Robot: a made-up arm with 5 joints.
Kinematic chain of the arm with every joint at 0, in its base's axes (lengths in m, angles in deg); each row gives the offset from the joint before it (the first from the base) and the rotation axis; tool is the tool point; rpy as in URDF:
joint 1: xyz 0 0 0.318 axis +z
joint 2: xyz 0 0 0 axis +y
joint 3: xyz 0.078 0 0.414 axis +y
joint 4: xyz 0.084 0 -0.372 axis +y
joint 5: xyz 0.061 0 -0.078 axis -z
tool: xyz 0 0 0 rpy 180 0 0
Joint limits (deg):
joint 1: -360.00..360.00
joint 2: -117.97..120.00
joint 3: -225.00..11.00
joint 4: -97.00..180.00
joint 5: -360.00..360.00
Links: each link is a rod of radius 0.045 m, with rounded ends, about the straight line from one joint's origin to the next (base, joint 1, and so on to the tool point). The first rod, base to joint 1, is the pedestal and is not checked.
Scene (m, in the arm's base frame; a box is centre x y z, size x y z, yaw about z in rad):
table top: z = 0
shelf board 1: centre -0 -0.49 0.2 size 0.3 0.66 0.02 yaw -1.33
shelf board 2: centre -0 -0.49 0.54 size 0.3 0.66 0.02 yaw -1.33
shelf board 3: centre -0 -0.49 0.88 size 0.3 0.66 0.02 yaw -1.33
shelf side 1: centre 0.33 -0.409 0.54 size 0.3 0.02 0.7 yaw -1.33
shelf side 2: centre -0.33 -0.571 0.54 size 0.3 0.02 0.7 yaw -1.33
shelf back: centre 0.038 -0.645 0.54 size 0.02 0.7 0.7 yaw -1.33
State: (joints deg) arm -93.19 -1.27 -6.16 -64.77 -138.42
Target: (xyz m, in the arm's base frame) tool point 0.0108 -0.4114 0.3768
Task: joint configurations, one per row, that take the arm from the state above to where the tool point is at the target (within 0.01 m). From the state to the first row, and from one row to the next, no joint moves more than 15 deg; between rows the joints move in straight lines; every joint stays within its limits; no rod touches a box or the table.
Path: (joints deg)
1: -90.84 6.30 -14.59 -62.46 -138.42
2: -88.50 13.87 -23.01 -60.15 -138.42

